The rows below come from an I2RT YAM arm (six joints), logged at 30 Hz.
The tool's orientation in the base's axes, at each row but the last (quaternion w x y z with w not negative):
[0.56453, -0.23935, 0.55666, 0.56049]
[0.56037, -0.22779, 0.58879, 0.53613]
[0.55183, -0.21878, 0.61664, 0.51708]
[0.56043, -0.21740, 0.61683, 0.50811]
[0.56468, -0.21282, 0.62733, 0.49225]
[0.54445, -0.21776, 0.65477, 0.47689]
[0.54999, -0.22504, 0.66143, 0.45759]
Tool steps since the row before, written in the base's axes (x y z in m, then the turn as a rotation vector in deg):
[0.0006, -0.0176, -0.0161, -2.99, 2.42, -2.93]
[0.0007, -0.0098, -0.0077, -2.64, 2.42, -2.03]
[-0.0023, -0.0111, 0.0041, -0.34, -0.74, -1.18]
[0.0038, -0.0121, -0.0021, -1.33, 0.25, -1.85]
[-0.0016, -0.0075, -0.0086, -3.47, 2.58, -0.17]
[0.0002, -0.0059, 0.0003, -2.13, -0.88, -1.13]
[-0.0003, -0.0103, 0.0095, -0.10, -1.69, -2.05]
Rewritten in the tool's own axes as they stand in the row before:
[0.0078, -0.0108, -0.0198, 4.26, 2.27, 0.31]
[0.0035, -0.0067, -0.0100, 3.35, 2.31, 0.64]
[-0.0064, -0.0005, -0.0102, 0.95, -0.46, -0.97]
[-0.0028, -0.0087, -0.0090, 2.13, 0.50, -0.68]
[0.0062, -0.0051, -0.0083, 1.84, 3.89, 0.46]
[-0.0017, -0.0027, -0.0050, 1.50, 0.88, -1.89]
[-0.0109, -0.0013, -0.0087, 1.60, -1.46, -1.54]

